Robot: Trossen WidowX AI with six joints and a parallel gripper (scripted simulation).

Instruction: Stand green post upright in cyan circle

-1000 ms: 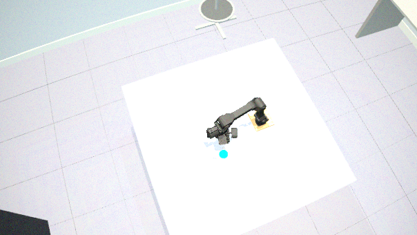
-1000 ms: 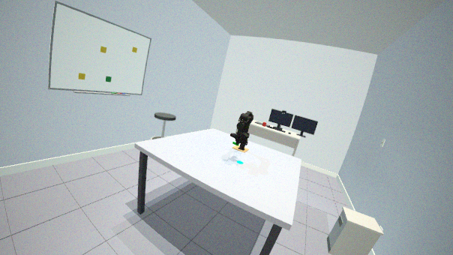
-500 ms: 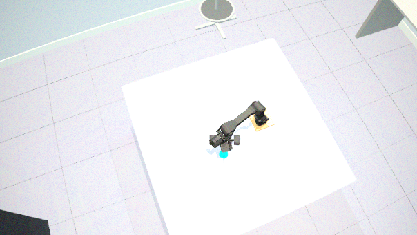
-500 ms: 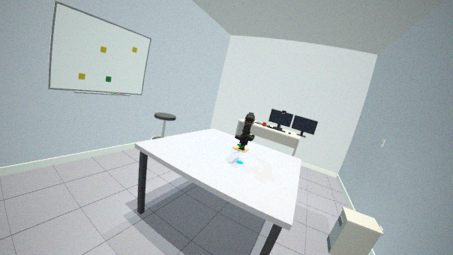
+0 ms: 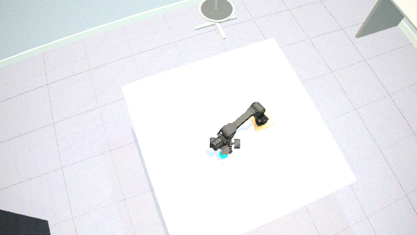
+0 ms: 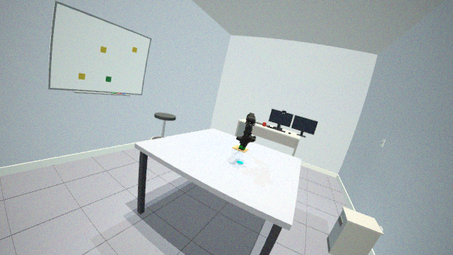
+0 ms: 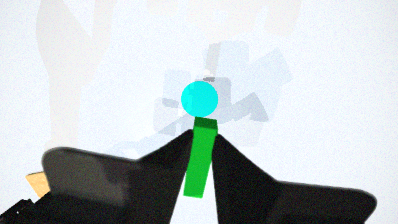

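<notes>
Right now the cyan circle is 10 mm behind my gripper tip and 140 mm below it. Round my gripper tip: green post (10 mm behind, 20 mm to the right).
</notes>
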